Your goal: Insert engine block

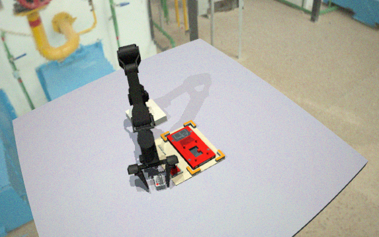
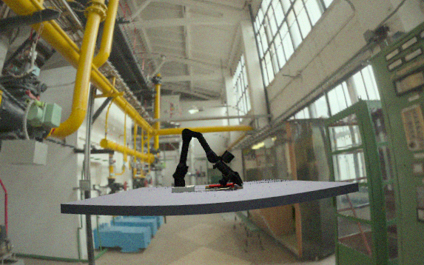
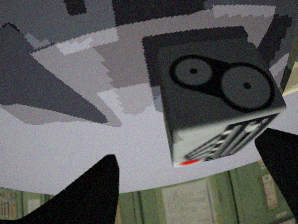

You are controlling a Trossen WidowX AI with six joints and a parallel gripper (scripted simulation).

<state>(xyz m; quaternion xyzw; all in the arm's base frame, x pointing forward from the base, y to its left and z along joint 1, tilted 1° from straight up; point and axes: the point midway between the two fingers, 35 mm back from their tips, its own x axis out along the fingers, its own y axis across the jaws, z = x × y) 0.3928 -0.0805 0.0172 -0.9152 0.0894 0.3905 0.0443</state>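
My gripper tip is now 2 cm to the right of the engine block, 2 cm past it and 1 cm above it. Also, from my gripper tip: black peg 9 cm to the left, 5 cm behind, 1 cm above.
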